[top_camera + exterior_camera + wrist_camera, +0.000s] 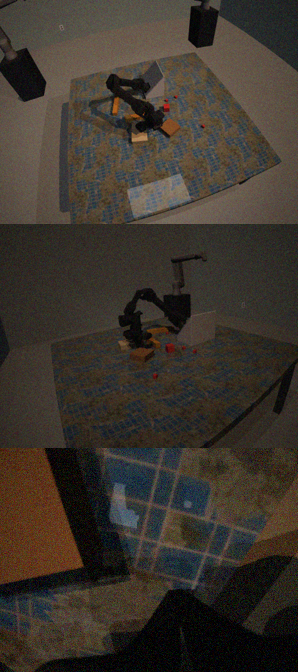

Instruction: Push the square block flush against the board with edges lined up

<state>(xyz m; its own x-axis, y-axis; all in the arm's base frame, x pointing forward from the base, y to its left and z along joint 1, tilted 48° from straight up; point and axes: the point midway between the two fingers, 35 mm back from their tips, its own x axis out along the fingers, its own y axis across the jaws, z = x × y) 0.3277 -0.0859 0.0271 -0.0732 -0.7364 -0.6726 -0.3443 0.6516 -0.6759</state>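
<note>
The square orange-brown block lies 11 cm to the left of my gripper tip, 4 cm ahead of it and 1 cm above it. Round my gripper tip: tan block (8 cm to the right, 1 cm ahead, 1 cm above); then red cube (16 cm to the left, 12 cm behind, 1 cm above).
</note>
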